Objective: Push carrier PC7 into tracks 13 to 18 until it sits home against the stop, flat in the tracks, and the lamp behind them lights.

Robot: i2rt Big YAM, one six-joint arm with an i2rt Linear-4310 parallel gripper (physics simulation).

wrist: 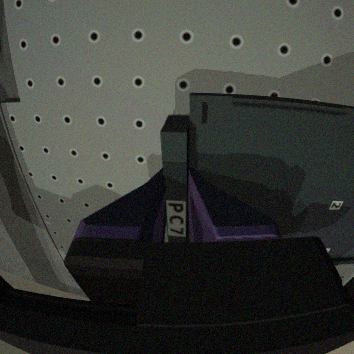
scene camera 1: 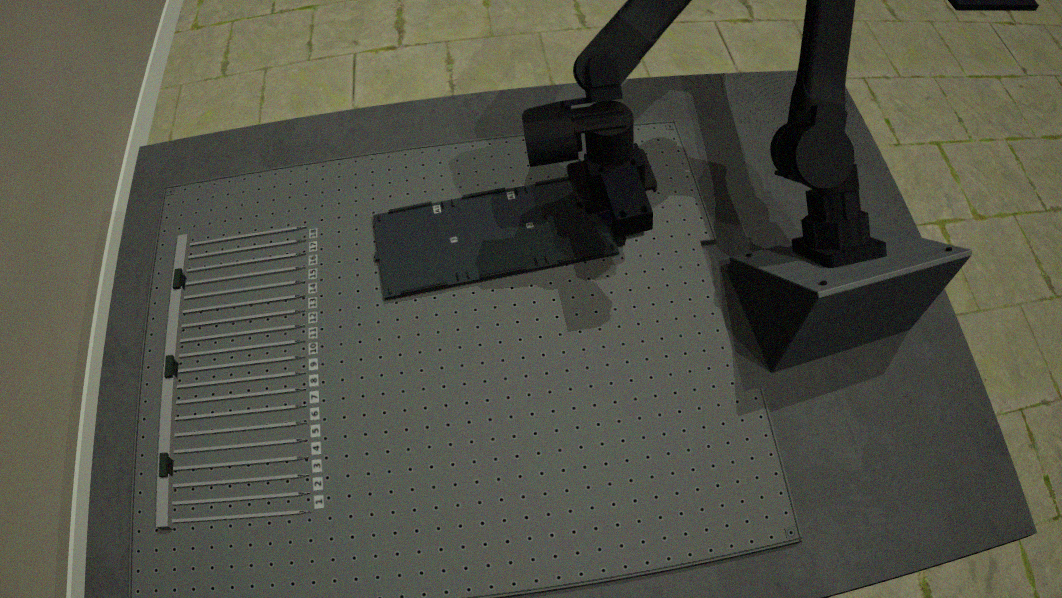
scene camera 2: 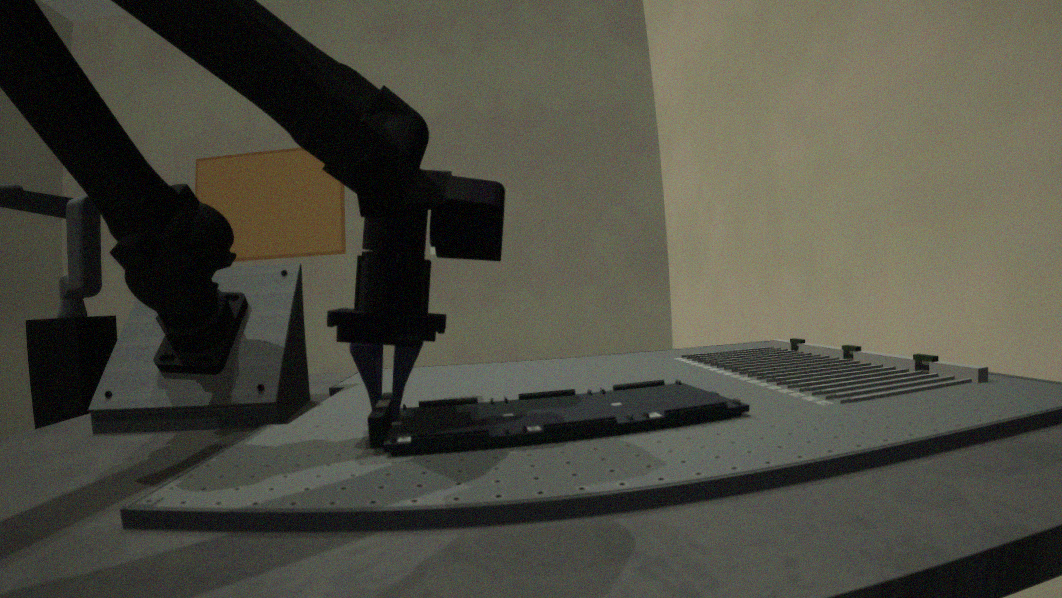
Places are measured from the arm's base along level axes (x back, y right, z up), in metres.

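Pixels of known places: gripper, fingertip midpoint: (wrist: pixel 177 175) (scene camera 2: pixel 386 420); arm's base, link origin: (scene camera 1: pixel 838 253) (scene camera 2: pixel 204 334).
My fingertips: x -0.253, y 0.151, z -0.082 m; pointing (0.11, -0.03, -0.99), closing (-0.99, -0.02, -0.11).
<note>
Ahead of a thing's pixels: the offset from my fingertips to its middle. "*": to the spot under its first point. Level surfaces: height alone.
Carrier PC7 @[dy +0.012, dx -0.159, dz +0.004 m] (scene camera 1: pixel 416 256) (scene camera 2: pixel 564 417) (wrist: pixel 240 130) is a wide dark panel lying flat or nearly flat on the perforated plate. Its left end is apart from tracks 13 to 18 @[* dy +0.083, dx -0.510, dz -0.008 m] (scene camera 1: pixel 245 236) (scene camera 2: pixel 906 391), roughly in line with them in scene camera 1. The stop @[* dy -0.183, dx -0.615, dz +0.005 m] (scene camera 1: pixel 167 416) is a pale bar across the far ends of the tracks. The lamp @[* dy +0.019, dx -0.603, dz +0.011 m] (scene camera 1: pixel 179 278) (scene camera 2: pixel 924 361) there is a dark green block, unlit. My gripper (scene camera 2: pixel 384 397) (wrist: pixel 177 175) is shut on the upright end bar labelled PC7; its fingertips are hidden in scene camera 1.
Tracks 1 to 12 run beside the others, with two more dark green blocks (scene camera 1: pixel 170 366) (scene camera 1: pixel 165 465) on the stop bar. The perforated plate @[dz -0.010 m] (scene camera 1: pixel 557 445) (scene camera 2: pixel 557 486) bears the tracks and carrier. The arm's wedge-shaped base (scene camera 1: pixel 839 319) (scene camera 2: pixel 289 349) stands at the plate's right edge in scene camera 1.
</note>
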